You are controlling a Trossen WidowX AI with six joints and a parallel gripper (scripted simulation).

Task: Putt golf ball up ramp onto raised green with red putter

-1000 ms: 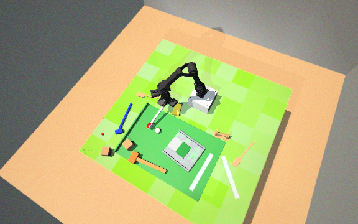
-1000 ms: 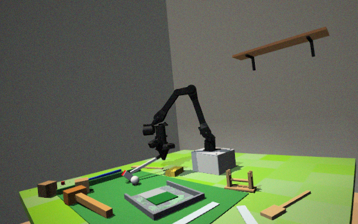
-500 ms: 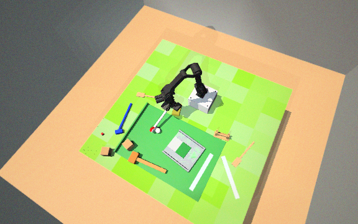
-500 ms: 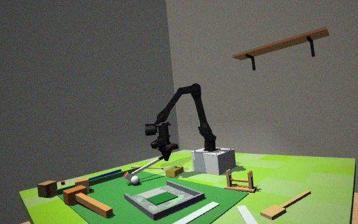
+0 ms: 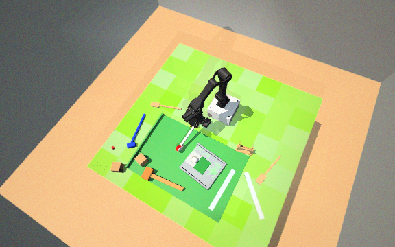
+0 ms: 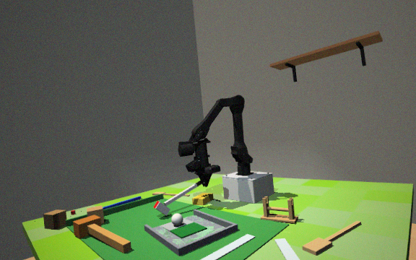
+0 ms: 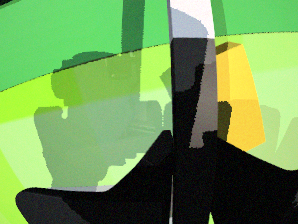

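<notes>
My gripper tip is 12 cm short of the red putter, 1 cm to the left of it and 1 cm above it. Round my gripper tip: white golf ball (24 cm ahead, 11 cm to the left, 6 cm below); wooden gate (37 cm to the left, 5 cm below); yellow block (7 cm below, 5 cm to the right, 2 cm behind).
</notes>
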